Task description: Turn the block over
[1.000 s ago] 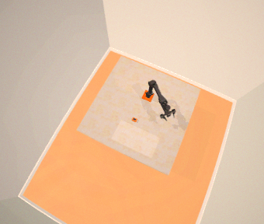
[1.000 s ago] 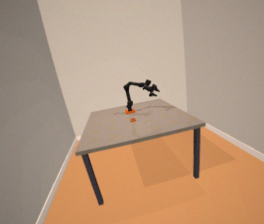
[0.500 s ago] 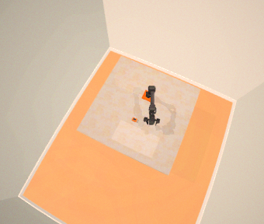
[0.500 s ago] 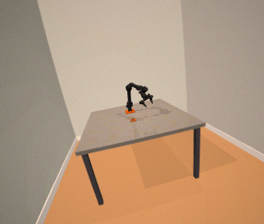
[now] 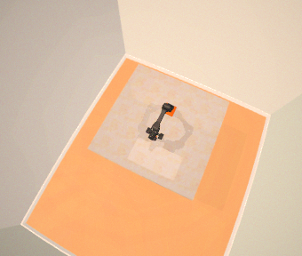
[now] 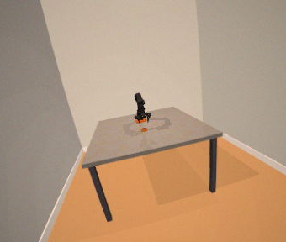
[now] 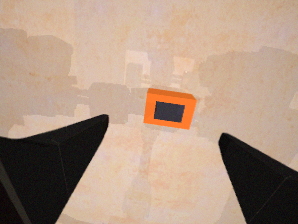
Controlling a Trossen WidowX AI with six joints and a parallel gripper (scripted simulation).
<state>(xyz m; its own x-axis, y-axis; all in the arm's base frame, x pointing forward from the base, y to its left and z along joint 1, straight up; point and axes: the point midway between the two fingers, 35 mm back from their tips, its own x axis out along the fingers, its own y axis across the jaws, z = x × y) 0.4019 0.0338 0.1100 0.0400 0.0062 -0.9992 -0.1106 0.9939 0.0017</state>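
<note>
Right now the orange block is 70 mm below my gripper tip, 10 mm to the right of it and 10 mm behind it.
</note>
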